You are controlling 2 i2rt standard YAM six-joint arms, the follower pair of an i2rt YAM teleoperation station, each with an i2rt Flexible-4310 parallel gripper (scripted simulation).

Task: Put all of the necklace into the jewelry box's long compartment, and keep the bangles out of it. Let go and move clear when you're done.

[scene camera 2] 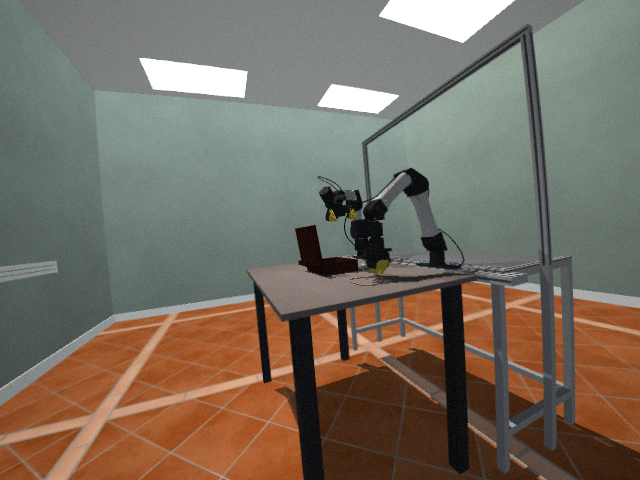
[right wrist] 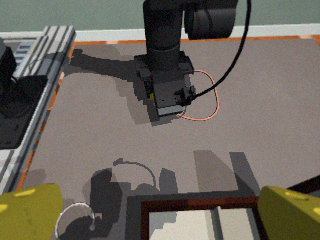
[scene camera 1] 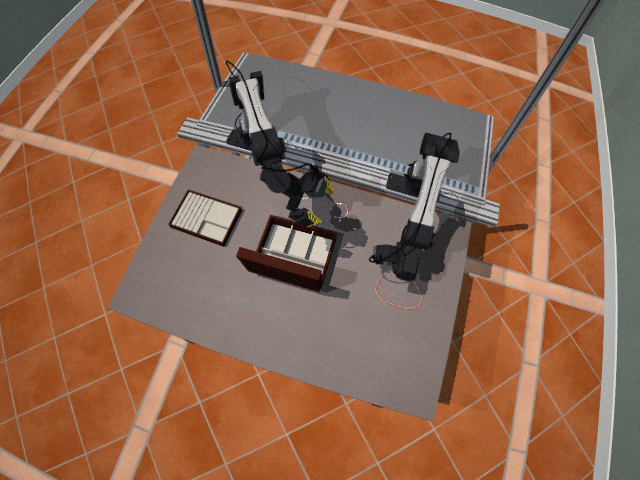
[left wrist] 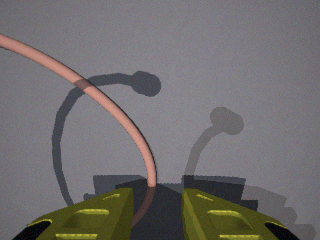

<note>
In view: my left gripper point(left wrist: 157, 197), my right gripper point(scene camera 1: 326, 207) and a divided tray point(scene camera 1: 208, 218).
My left gripper is seen too in the right wrist view point(right wrist: 163, 98). My right gripper shows as well in the right wrist view point(right wrist: 160, 193). The right wrist view misses the divided tray: it is out of frame. The left wrist view misses the divided tray: it is out of frame.
</note>
